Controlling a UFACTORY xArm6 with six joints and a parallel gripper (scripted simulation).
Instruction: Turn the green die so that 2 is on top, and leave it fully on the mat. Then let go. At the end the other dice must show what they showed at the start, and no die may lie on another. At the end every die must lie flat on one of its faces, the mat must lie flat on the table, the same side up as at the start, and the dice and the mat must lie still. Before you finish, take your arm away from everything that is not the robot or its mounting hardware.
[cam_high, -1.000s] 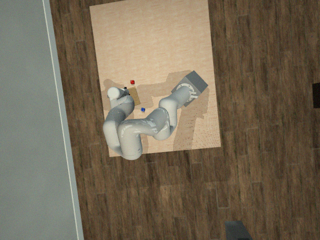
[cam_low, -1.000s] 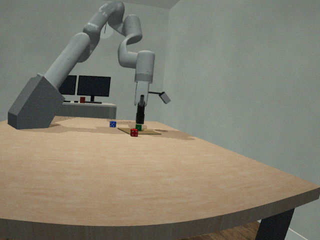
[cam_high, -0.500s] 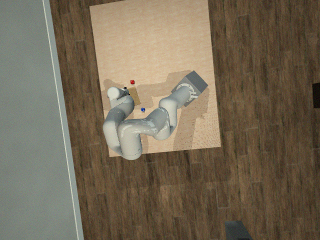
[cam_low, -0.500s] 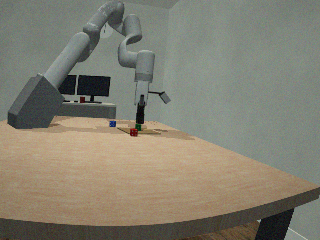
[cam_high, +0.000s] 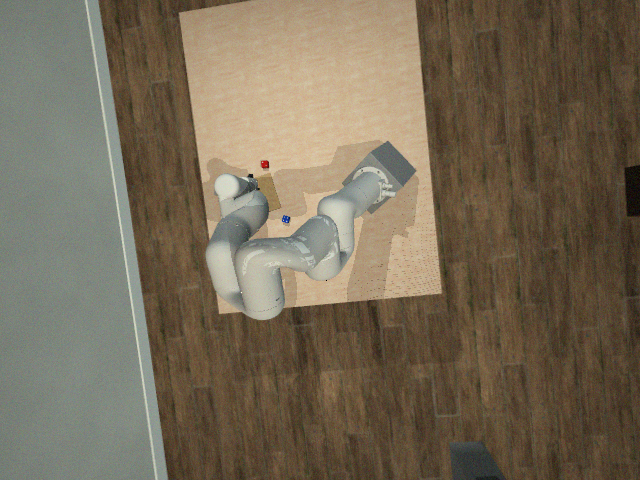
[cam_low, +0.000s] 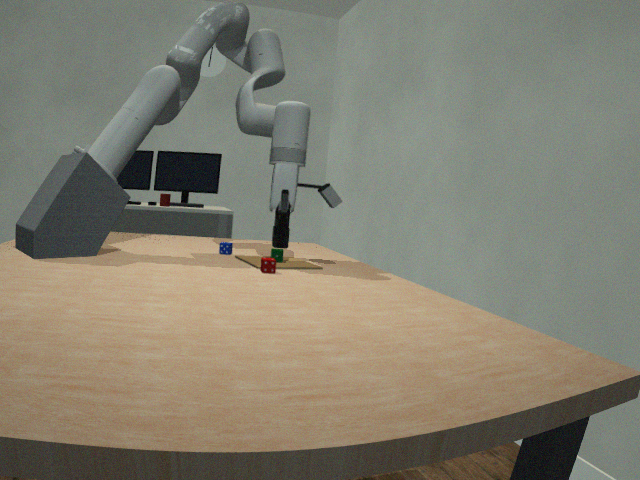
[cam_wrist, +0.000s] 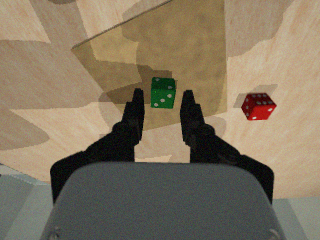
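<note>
The green die is 4 cm below my hand. The rest, counted from my hand: tan mat (5 cm below); blue die (13 cm behind, 7 cm to the left, 4 cm below); red die (1 cm behind, 12 cm to the right, 4 cm below).
</note>
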